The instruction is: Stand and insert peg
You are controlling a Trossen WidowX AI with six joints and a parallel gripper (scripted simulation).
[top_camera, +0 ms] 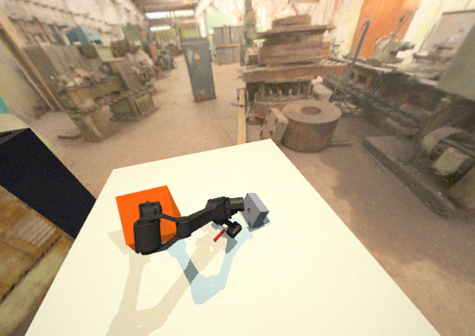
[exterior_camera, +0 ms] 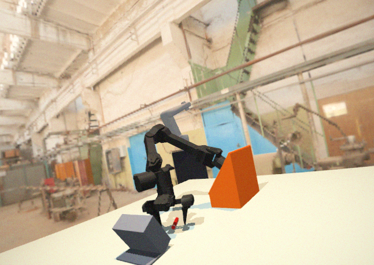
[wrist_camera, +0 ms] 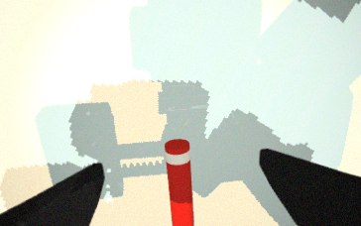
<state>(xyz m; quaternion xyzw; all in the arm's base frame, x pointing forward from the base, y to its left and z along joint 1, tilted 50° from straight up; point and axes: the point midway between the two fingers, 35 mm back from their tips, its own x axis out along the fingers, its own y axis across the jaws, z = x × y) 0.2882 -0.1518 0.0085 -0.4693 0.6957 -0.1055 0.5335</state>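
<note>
Right now the red peg is 10 mm behind my gripper tip. Round my gripper tip: sloped panel 160 mm ahead, 40 mm to the left, 50 mm above.
</note>
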